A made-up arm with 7 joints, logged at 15 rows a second.
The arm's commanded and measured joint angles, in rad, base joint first. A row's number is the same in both.
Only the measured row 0 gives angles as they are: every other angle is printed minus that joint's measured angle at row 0.
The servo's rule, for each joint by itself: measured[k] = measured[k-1] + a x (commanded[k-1-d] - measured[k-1]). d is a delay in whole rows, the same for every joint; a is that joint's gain. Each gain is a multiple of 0.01, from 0.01 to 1. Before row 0 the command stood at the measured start. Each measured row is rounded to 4 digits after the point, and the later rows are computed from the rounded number. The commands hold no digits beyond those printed.
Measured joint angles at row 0: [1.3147, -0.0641, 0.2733, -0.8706, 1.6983, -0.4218, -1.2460]
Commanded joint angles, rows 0 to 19: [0.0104, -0.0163, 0.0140, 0.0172, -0.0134, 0.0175, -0.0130]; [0.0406, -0.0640, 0.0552, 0.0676, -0.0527, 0.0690, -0.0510]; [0.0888, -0.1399, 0.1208, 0.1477, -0.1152, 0.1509, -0.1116]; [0.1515, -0.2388, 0.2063, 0.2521, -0.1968, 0.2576, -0.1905]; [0.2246, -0.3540, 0.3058, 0.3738, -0.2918, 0.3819, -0.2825]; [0.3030, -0.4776, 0.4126, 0.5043, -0.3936, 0.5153, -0.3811]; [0.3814, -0.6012, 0.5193, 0.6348, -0.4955, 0.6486, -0.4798]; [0.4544, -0.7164, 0.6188, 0.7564, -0.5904, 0.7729, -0.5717]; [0.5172, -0.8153, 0.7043, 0.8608, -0.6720, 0.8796, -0.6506]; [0.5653, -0.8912, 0.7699, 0.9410, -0.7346, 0.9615, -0.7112]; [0.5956, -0.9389, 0.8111, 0.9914, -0.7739, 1.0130, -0.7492]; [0.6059, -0.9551, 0.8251, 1.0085, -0.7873, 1.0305, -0.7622]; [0.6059, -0.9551, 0.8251, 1.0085, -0.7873, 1.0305, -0.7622]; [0.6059, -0.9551, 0.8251, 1.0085, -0.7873, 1.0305, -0.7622]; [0.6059, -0.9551, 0.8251, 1.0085, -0.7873, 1.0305, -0.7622]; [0.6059, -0.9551, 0.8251, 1.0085, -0.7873, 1.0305, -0.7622]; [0.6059, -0.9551, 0.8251, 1.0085, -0.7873, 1.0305, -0.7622]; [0.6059, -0.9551, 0.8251, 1.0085, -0.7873, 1.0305, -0.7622]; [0.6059, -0.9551, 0.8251, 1.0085, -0.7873, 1.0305, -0.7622]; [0.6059, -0.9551, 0.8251, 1.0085, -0.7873, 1.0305, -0.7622]
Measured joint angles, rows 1 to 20: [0.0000, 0.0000, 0.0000, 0.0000, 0.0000, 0.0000, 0.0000]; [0.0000, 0.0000, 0.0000, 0.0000, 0.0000, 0.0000, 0.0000]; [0.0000, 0.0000, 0.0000, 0.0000, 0.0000, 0.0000, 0.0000]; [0.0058, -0.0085, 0.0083, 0.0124, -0.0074, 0.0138, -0.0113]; [0.0253, -0.0374, 0.0360, 0.0521, -0.0323, 0.0574, -0.0458]; [0.0609, -0.0907, 0.0860, 0.1209, -0.0779, 0.1313, -0.1030]; [0.1116, -0.1677, 0.1570, 0.2154, -0.1433, 0.2311, -0.1791]; [0.1749, -0.2646, 0.2448, 0.3294, -0.2250, 0.3502, -0.2691]; [0.2466, -0.3754, 0.3438, 0.4553, -0.3177, 0.4806, -0.3665]; [0.3221, -0.4928, 0.4473, 0.5845, -0.4155, 0.6133, -0.4651]; [0.3962, -0.6091, 0.5485, 0.7083, -0.5117, 0.7394, -0.5578]; [0.4640, -0.7163, 0.6404, 0.8181, -0.5999, 0.8502, -0.6385]; [0.5207, -0.8072, 0.7168, 0.9066, -0.6740, 0.9381, -0.7017]; [0.5626, -0.8757, 0.7724, 0.9677, -0.7289, 0.9973, -0.7430]; [0.5868, -0.9170, 0.8035, 0.9971, -0.7610, 1.0235, -0.7597]; [0.5975, -0.9368, 0.8162, 1.0053, -0.7755, 1.0290, -0.7619]; [0.6022, -0.9463, 0.8215, 1.0076, -0.7820, 1.0302, -0.7622]; [0.6043, -0.9509, 0.8236, 1.0082, -0.7849, 1.0304, -0.7622]; [0.6052, -0.9531, 0.8245, 1.0084, -0.7862, 1.0305, -0.7622]; [0.6056, -0.9541, 0.8249, 1.0085, -0.7868, 1.0305, -0.7622]
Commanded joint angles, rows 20 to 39: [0.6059, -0.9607, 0.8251, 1.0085, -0.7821, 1.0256, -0.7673]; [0.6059, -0.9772, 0.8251, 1.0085, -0.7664, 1.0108, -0.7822]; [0.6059, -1.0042, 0.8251, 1.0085, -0.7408, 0.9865, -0.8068]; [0.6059, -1.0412, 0.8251, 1.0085, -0.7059, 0.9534, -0.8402]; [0.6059, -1.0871, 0.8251, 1.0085, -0.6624, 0.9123, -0.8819]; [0.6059, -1.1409, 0.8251, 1.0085, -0.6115, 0.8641, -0.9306]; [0.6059, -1.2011, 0.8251, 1.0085, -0.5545, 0.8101, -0.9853]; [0.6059, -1.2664, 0.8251, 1.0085, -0.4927, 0.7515, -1.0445]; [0.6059, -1.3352, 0.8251, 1.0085, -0.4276, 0.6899, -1.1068]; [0.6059, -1.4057, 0.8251, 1.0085, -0.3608, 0.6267, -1.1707]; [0.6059, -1.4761, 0.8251, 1.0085, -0.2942, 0.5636, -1.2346]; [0.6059, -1.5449, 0.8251, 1.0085, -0.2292, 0.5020, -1.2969]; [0.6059, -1.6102, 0.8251, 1.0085, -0.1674, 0.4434, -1.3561]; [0.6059, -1.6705, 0.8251, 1.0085, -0.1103, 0.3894, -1.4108]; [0.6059, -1.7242, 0.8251, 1.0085, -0.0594, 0.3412, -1.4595]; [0.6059, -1.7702, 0.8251, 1.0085, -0.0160, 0.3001, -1.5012]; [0.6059, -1.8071, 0.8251, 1.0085, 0.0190, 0.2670, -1.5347]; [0.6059, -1.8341, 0.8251, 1.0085, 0.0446, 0.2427, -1.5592]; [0.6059, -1.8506, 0.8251, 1.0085, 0.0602, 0.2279, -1.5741]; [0.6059, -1.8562, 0.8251, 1.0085, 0.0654, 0.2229, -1.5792]
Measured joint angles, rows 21 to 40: [0.6058, -0.9546, 0.8250, 1.0085, -0.7871, 1.0305, -0.7622]; [0.6059, -0.9549, 0.8251, 1.0085, -0.7872, 1.0305, -0.7622]; [0.6059, -0.9550, 0.8251, 1.0085, -0.7873, 1.0305, -0.7622]; [0.6059, -0.9580, 0.8251, 1.0085, -0.7844, 1.0266, -0.7666]; [0.6059, -0.9680, 0.8251, 1.0085, -0.7745, 1.0141, -0.7802]; [0.6059, -0.9868, 0.8251, 1.0085, -0.7560, 0.9923, -0.8033]; [0.6059, -1.0151, 0.8251, 1.0085, -0.7284, 0.9616, -0.8354]; [0.6059, -1.0525, 0.8251, 1.0085, -0.6921, 0.9227, -0.8759]; [0.6059, -1.0985, 0.8251, 1.0085, -0.6478, 0.8764, -0.9235]; [0.6059, -1.1519, 0.8251, 1.0085, -0.5965, 0.8240, -0.9773]; [0.6059, -1.2114, 0.8251, 1.0085, -0.5394, 0.7667, -1.0358]; [0.6059, -1.2758, 0.8251, 1.0085, -0.4779, 0.7060, -1.0976]; [0.6059, -1.3433, 0.8251, 1.0085, -0.4135, 0.6434, -1.1612]; [0.6059, -1.4124, 0.8251, 1.0085, -0.3479, 0.5804, -1.2251]; [0.6059, -1.4813, 0.8251, 1.0085, -0.2826, 0.5185, -1.2876]; [0.6059, -1.5483, 0.8251, 1.0085, -0.2192, 0.4592, -1.3472]; [0.6059, -1.6118, 0.8251, 1.0085, -0.1593, 0.4041, -1.4025]; [0.6059, -1.6702, 0.8251, 1.0085, -0.1044, 0.3544, -1.4521]; [0.6059, -1.7222, 0.8251, 1.0085, -0.0558, 0.3115, -1.4948]; [0.6059, -1.7663, 0.8251, 1.0085, -0.0147, 0.2763, -1.5295]
